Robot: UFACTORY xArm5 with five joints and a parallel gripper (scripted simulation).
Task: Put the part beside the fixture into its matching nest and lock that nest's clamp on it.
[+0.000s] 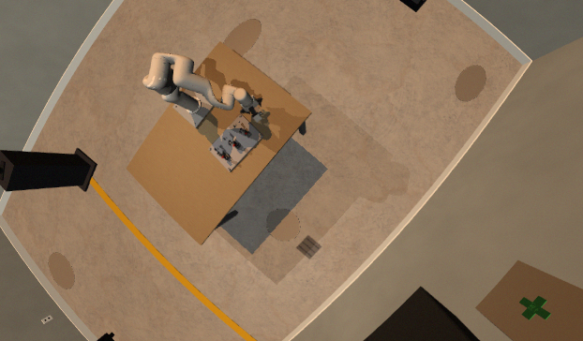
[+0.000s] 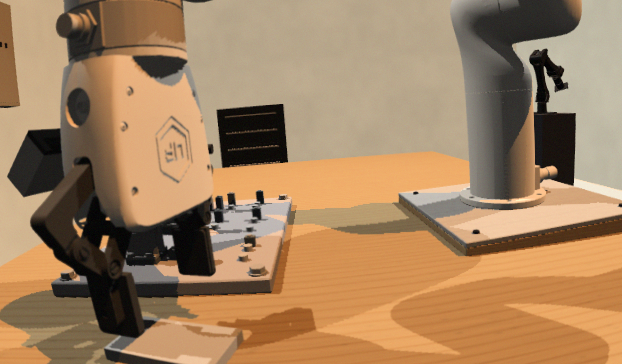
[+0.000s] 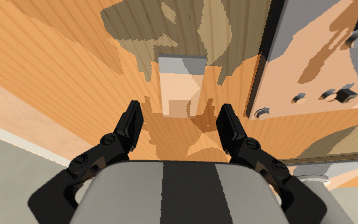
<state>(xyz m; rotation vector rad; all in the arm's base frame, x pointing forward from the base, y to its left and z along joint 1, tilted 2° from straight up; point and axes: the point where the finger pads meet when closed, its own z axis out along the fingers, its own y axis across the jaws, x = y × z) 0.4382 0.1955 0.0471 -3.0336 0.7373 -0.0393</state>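
The flat tan part lies 5 cm below my hand. Round my hand: fixture plate: 1 cm behind, 27 cm to the right, 4 cm below; then clamp: 4 cm ahead, 17 cm to the right, 1 cm above.
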